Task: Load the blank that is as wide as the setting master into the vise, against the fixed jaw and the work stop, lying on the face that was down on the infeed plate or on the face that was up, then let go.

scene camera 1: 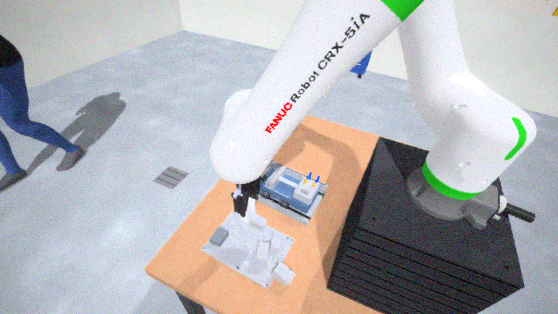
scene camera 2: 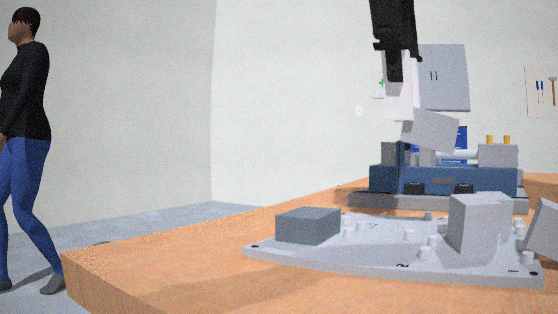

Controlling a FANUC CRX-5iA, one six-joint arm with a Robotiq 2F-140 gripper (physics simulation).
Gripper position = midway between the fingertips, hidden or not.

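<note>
My gripper (scene camera 2: 403,121) and (scene camera 1: 247,216). Dark grey setting master (scene camera 2: 307,225). Grey infeed plate (scene camera 1: 233,253).
</note>
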